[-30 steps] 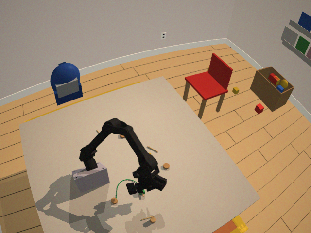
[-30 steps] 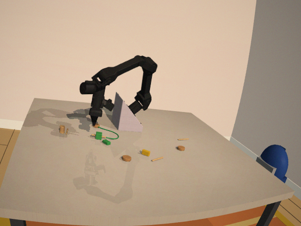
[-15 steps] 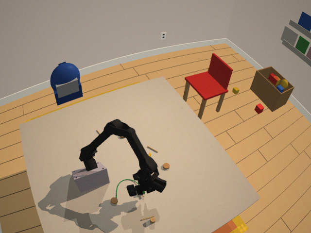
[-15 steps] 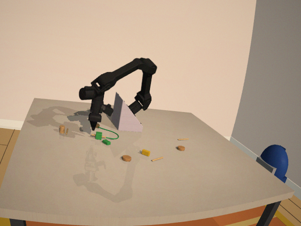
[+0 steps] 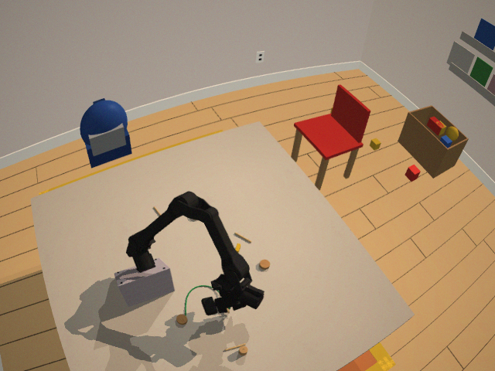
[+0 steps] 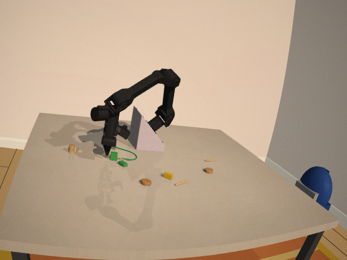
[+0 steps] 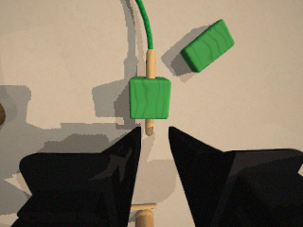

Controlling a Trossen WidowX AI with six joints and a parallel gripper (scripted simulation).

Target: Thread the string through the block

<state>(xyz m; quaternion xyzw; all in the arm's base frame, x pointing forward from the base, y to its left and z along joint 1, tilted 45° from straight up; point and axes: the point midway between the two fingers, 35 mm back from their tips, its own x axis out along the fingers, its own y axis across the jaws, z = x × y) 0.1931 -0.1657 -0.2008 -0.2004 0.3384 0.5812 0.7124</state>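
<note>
My gripper tip is now 10 mm short of the thin wooden stick, 40 mm to the right of it and 10 mm above it. From my gripper tip the other things lie so: round wooden button: 170 mm behind, 60 mm to the left, 20 mm below; wooden cylinder: 50 mm behind, 160 mm to the right; green block: 60 mm ahead, 60 mm to the left, 20 mm below.
</note>
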